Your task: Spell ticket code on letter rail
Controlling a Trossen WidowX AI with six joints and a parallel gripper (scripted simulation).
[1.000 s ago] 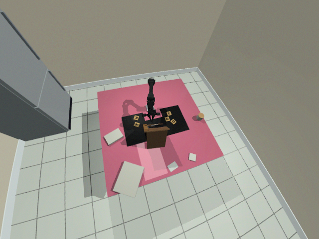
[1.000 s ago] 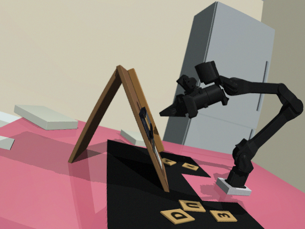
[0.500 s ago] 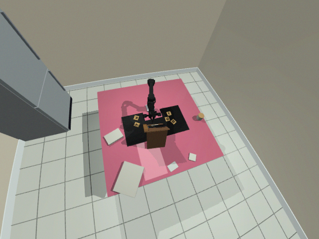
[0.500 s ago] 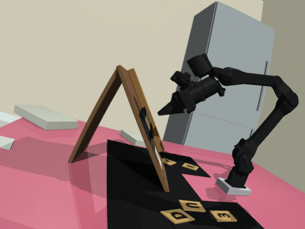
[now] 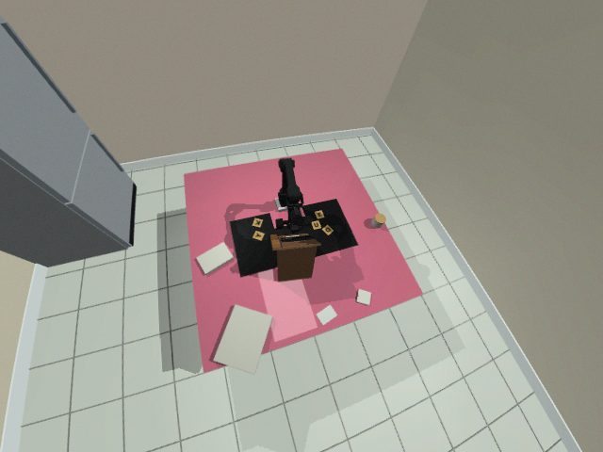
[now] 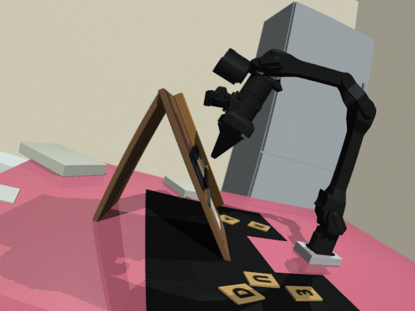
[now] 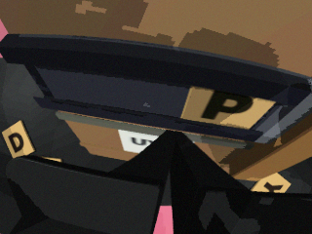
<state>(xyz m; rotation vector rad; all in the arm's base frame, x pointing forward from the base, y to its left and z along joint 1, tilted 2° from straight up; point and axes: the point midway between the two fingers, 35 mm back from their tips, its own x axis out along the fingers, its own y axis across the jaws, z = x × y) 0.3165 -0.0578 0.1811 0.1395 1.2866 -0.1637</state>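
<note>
Right now my gripper tip is 110 mm above the white ticket, 30 mm past it and 20 mm to the right of it. The rest, counted from my gripper tip: black mat 180 mm below, 120 mm behind, 50 mm to the left.
</note>
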